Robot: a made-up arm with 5 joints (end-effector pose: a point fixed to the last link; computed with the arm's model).
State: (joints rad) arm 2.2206 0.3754 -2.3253 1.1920 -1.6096
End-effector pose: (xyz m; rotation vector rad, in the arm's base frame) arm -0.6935 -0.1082 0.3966 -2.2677 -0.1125 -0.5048
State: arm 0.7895 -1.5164 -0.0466 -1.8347 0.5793
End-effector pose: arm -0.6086 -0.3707 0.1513 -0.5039 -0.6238 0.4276
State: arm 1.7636 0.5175 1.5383 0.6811 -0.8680
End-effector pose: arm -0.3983 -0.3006 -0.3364 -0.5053 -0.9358 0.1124
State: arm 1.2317 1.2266 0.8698 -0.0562 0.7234
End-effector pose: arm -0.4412 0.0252 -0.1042 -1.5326 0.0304 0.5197
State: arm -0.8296 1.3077 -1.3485 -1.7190 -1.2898
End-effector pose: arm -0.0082 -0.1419 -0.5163 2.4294 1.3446 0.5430
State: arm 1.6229 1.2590 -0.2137 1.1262 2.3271
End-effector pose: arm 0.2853 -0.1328 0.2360 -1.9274 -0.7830 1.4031
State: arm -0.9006 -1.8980 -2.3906 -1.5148 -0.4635
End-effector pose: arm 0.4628 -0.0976 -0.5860 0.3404 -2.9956 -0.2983
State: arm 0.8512 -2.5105 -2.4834 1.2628 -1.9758
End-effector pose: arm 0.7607 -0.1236 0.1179 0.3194 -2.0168 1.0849
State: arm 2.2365 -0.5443 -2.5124 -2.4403 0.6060
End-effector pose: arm -0.6212 -0.3229 0.9216 0.0695 0.5128 0.0628
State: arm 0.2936 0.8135 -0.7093 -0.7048 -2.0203
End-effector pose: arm 0.5789 0.2923 -0.0479 0.6615 1.7457 2.4915
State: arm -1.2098 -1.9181 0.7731 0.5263 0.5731
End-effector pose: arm -0.5669 -0.1805 0.4508 2.0715 -0.6589 -0.3312
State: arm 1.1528 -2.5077 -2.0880 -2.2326 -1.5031
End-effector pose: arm 0.2024 -0.0741 0.6331 -0.7471 -0.0416 -0.2099
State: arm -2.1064 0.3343 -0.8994 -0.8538 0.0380
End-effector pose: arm -0.2069 0.6687 0.1289 -1.6216 1.9298 0.6348
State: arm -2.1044 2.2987 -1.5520 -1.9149 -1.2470
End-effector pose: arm -0.4531 -0.3970 -0.1556 -1.5385 -2.5342 0.5865
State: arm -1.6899 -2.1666 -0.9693 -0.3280 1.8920
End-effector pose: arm -0.1103 -0.5515 0.1315 1.8489 0.2811 -0.8253
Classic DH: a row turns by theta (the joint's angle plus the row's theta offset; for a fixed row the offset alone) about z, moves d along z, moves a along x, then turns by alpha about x. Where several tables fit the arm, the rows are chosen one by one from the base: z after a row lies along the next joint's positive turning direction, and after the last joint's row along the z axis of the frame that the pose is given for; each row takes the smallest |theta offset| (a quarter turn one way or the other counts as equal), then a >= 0, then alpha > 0; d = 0 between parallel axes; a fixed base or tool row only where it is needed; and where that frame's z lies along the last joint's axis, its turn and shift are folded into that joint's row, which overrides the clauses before.
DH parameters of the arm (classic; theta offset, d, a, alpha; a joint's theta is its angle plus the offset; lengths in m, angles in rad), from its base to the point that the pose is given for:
base (fixed): 0 0.171 0 1.5708
joint 1: -1.5708 0.109 0.095 1.5708
joint 2: 1.5708 -0.151 0.035 -1.5708
joint 3: 0 0.181 -0.396 -1.5708
joint 4: 0 -0.299 0.032 1.5708
joint 5: 1.2982 0 -0.3343 0
tool (fixed): 0.2725 0.077 0 0

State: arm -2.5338 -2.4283 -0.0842 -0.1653 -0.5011
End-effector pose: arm 0.3534 -0.7210 0.2480 -0.4304 -1.3632 2.5033
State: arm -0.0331 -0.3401 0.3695 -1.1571 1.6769
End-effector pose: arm -0.2800 -0.1615 0.6431 -0.8258 0.5202 1.8541
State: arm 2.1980 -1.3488 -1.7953 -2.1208 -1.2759
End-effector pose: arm -0.3596 0.0482 0.5468 -0.1788 -0.5919 -1.5465
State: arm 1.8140 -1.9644 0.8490 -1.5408 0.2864
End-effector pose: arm 0.5017 -0.2359 -0.3450 0.1087 -2.6845 0.3796
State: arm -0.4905 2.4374 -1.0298 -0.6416 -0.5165
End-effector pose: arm 0.0369 -0.5920 -0.5998 -2.3562 -1.7485 -0.3390
